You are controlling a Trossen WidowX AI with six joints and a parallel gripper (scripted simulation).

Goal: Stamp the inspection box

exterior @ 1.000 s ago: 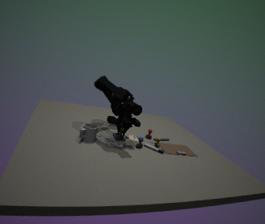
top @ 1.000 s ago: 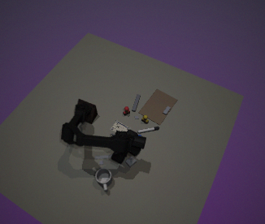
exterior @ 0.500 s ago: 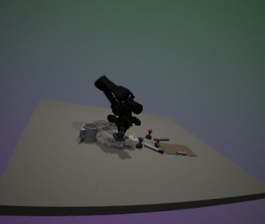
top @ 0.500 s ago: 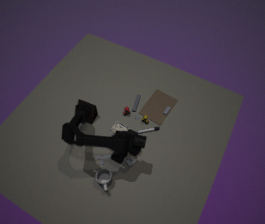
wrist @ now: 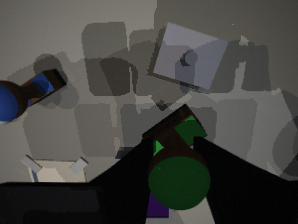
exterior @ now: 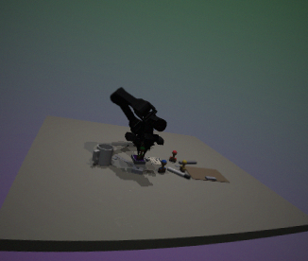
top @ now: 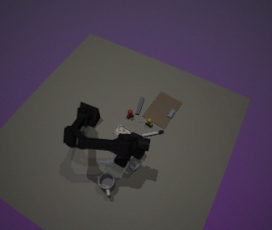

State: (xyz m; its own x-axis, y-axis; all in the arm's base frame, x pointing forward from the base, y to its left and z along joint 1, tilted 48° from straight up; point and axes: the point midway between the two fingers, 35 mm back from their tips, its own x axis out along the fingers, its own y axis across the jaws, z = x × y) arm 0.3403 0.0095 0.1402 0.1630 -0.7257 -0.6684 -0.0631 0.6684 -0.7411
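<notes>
My gripper tip is now 100 mm past the purple ink pad, 70 mm above it and 20 mm to the right of it. From my gripper tip the other things lie so: grey block (60 mm below, 50 mm ahead, 10 mm to the right); then blue-knobbed stamp (120 mm to the left, 50 mm below, 20 mm ahead); then white mug (190 mm to the right, 40 mm below, 10 mm behind).
</notes>
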